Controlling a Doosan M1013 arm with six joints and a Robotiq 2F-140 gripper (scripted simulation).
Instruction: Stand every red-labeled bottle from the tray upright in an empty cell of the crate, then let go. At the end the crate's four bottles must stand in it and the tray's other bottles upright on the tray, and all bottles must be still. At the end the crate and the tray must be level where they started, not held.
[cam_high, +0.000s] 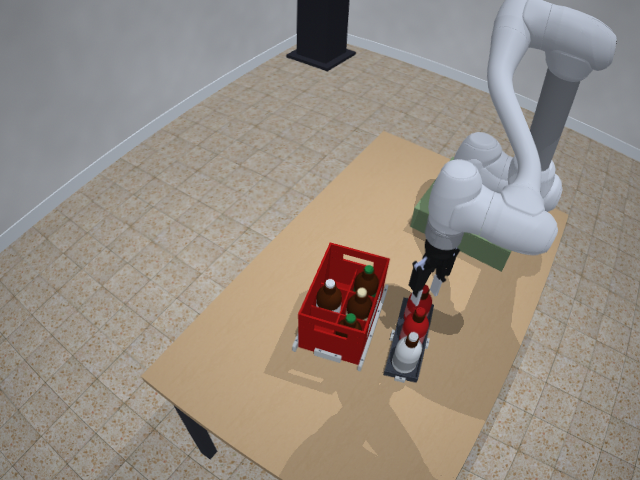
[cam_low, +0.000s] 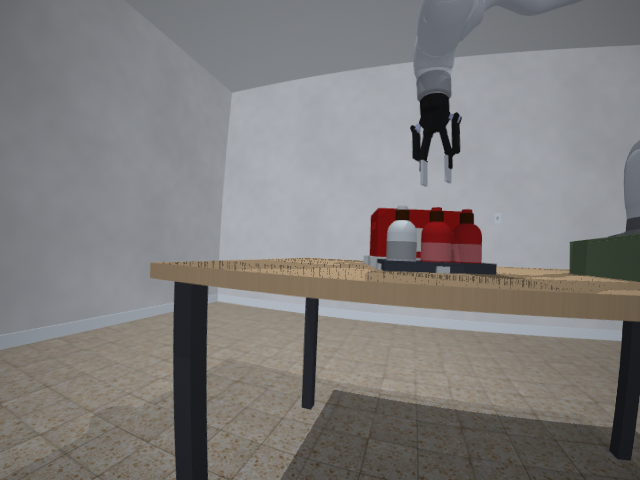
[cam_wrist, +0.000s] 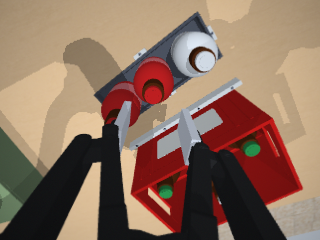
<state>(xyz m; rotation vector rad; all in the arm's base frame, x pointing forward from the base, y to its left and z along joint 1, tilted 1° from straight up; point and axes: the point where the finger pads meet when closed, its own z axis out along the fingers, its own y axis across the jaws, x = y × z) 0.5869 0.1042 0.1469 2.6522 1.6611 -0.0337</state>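
The grey-labeled bottle is 17 cm below my hand, 8 cm ahead of it and 3 cm to the left of it. Also, from my hand: red crate: 21 cm to the right, 17 cm below, 6 cm ahead.
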